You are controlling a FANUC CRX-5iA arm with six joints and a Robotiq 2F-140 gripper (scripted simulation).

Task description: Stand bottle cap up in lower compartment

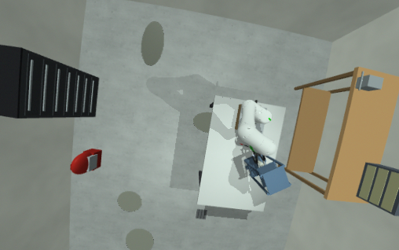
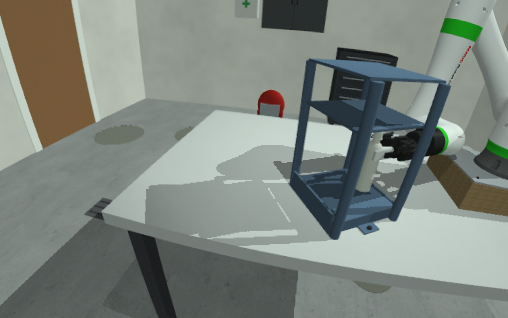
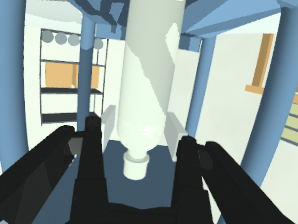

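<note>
My hand is 1 cm above the white bottle. From my hand the other things lie so: blue shelving unit 6 cm ahead, 4 cm to the left, 2 cm above.
</note>
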